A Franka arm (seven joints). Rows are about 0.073 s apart.
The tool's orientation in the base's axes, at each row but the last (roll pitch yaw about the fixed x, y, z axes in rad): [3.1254 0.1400 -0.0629]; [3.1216 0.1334 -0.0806]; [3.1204 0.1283 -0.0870]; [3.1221 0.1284 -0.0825]
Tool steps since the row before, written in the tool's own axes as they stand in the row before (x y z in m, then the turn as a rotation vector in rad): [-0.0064 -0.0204 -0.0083 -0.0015 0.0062 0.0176]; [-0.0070 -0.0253 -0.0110 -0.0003 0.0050 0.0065]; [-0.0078 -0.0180 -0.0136 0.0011 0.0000 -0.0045]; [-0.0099 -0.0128 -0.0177 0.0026 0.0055 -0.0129]
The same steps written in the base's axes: [-0.0039 0.0208 0.0088 -0.0043 -0.0062 -0.0171]; [-0.0035 0.0259 0.0113 -0.0016 -0.0050 -0.0063]; [-0.0044 0.0187 0.0141 0.0017 0.0000 0.0043]; [-0.0065 0.0137 0.0186 0.0038 -0.0056 0.0126]
